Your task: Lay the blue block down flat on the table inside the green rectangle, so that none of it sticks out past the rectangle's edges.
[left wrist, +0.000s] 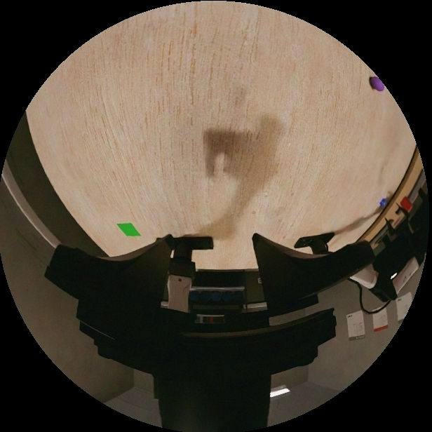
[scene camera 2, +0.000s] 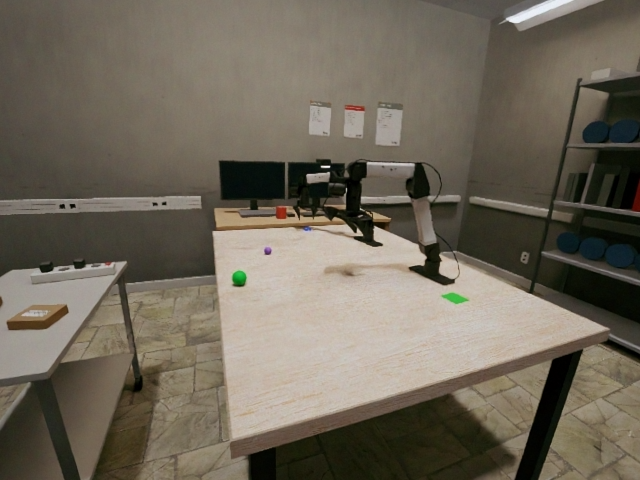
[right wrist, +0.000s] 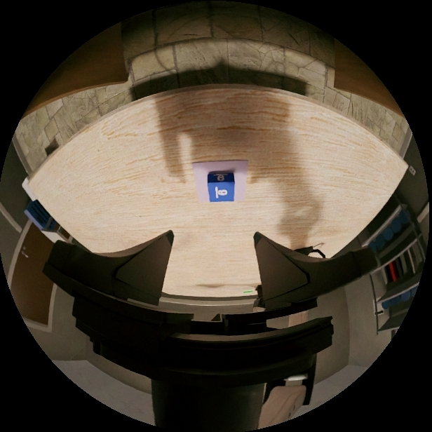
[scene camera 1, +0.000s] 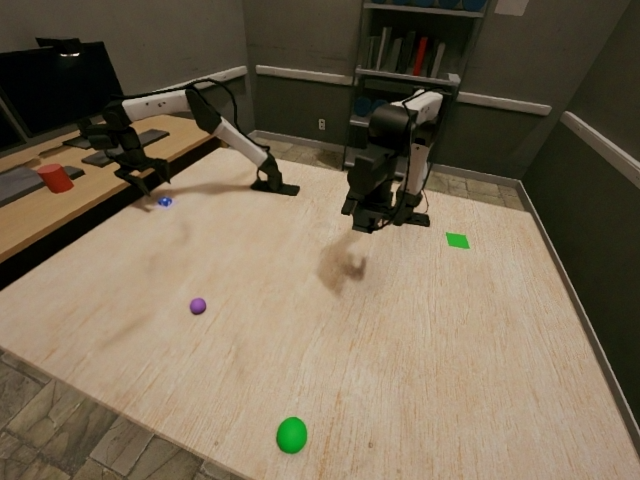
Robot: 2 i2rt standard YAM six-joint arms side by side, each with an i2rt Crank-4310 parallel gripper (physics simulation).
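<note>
The blue block has white markings and sits on a lavender square near the desk-side table edge. The green rectangle lies flat beyond the left arm's base, at the right in both scene views. My right gripper is open and empty, above the table close to the block; the block shows ahead of its fingertips in the right wrist view. My left gripper is open and empty, above the table in front of its base.
A purple ball and a larger green ball rest on the table. A desk with a red cylinder and monitors stands past the table edge near the block.
</note>
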